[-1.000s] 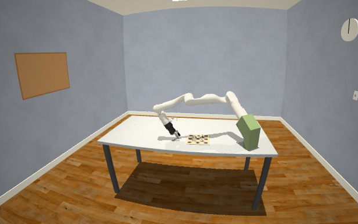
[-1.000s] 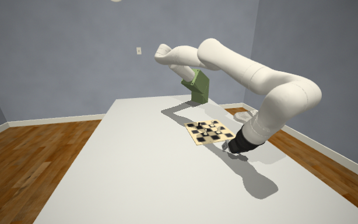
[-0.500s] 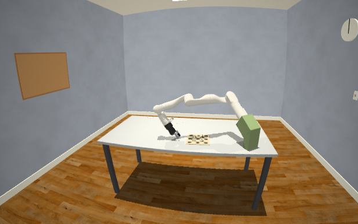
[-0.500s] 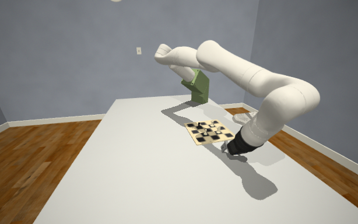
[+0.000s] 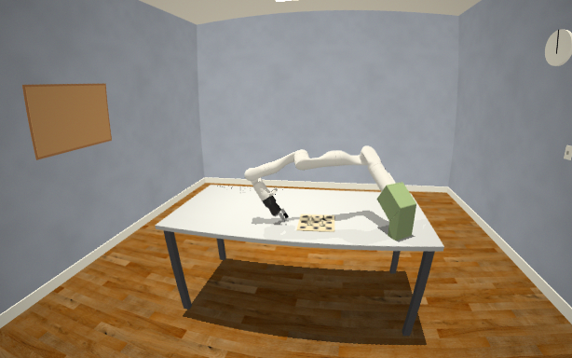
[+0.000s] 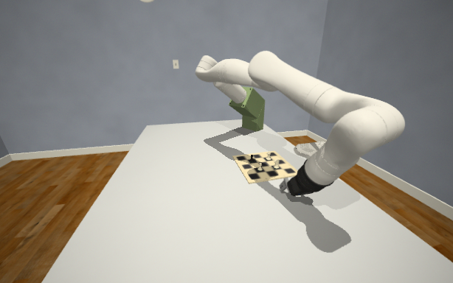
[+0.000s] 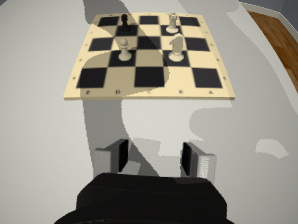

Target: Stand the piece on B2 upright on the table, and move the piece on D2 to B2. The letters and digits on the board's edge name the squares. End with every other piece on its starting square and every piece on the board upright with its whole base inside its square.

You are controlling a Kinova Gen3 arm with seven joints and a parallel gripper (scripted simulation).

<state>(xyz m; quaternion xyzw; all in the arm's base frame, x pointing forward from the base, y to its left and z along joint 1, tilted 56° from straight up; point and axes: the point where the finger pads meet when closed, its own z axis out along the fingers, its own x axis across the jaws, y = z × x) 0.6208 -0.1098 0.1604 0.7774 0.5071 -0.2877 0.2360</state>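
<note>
Now: the pale piece 21 cm behind my hand, 10 cm to the left of it and 1 cm below it. From my hand the other things lie so: small chessboard 19 cm behind, 5 cm to the left, 3 cm below; black piece 24 cm behind, 2 cm to the left, 1 cm below.
</note>
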